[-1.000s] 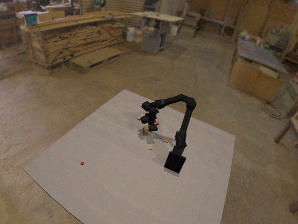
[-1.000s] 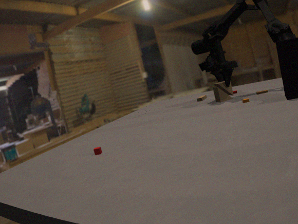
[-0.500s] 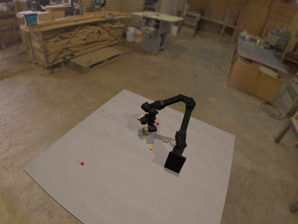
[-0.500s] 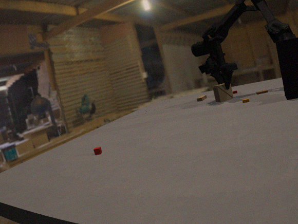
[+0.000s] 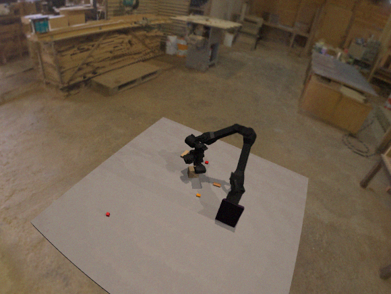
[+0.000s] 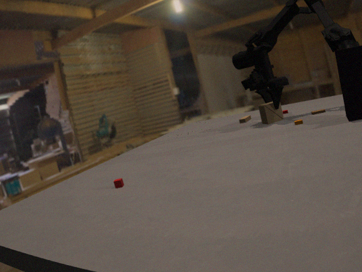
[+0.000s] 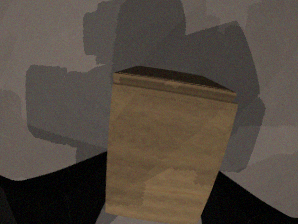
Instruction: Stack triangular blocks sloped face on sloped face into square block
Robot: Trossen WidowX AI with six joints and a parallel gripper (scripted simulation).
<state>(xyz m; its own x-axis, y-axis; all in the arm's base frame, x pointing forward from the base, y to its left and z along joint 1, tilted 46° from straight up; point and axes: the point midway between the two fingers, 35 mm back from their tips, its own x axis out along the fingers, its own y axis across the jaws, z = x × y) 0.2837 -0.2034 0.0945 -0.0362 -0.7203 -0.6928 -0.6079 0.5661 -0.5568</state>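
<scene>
My gripper tip is now 2 cm to the right of the triangular block, 2 cm short of it and 2 cm above it. Round my gripper tip: orange-brown bar: 16 cm behind, 4 cm below; tan bar: 14 cm to the right, 14 cm ahead, 3 cm below; orange piece: 14 cm to the left, 9 cm behind, 4 cm below.
</scene>
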